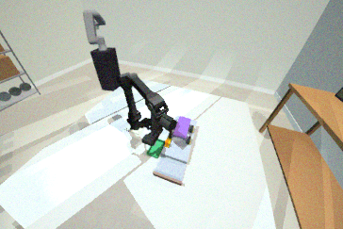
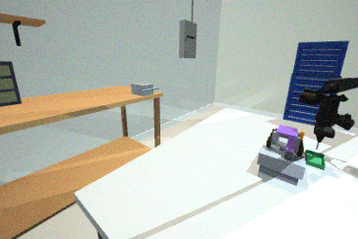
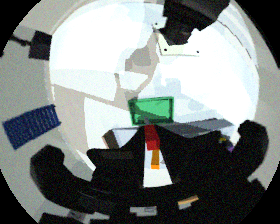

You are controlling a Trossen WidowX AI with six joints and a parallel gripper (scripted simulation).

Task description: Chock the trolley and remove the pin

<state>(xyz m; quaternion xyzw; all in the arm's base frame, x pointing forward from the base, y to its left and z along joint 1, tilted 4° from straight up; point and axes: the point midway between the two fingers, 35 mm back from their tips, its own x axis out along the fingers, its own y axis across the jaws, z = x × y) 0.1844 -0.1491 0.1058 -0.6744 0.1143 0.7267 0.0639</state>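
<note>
Right now the chock is 70 mm ahead of my gripper tip, 20 mm to the left of it and 10 mm below it. Round my gripper tip: red-headed stop pin right at my gripper tip; grey ramp 140 mm ahead, 80 mm to the left, 50 mm below; purple-topped trolley 140 mm ahead, 90 mm to the left, 10 mm above.
</note>
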